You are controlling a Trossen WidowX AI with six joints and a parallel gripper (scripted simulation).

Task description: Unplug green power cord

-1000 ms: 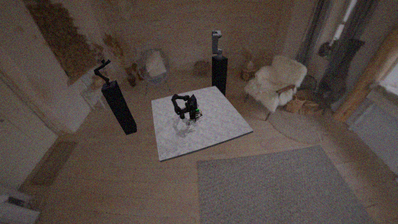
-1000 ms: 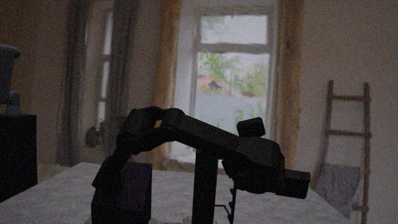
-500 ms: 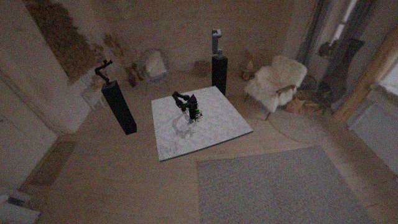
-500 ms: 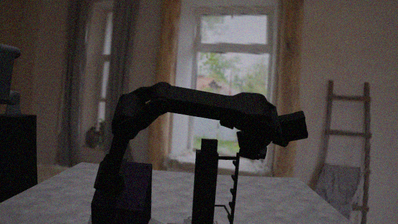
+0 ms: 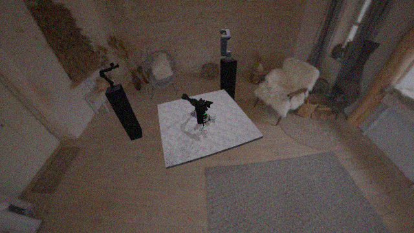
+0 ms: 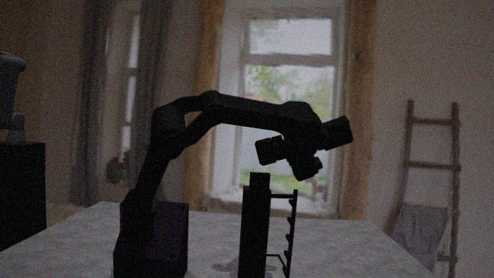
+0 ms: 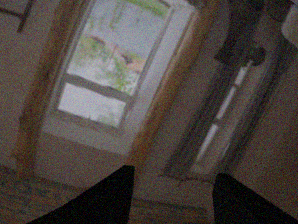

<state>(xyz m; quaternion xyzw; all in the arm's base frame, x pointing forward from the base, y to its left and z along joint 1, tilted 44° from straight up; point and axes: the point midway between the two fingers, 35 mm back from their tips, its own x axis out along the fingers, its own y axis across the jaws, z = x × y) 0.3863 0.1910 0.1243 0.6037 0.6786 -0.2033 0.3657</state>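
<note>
Right now my gripper tip is 250 mm above the green plug, 90 mm to the left of it and 90 mm past it. The rest, counted from my gripper tip: grey block (370 mm below, 90 mm behind, 20 mm to the right).
</note>
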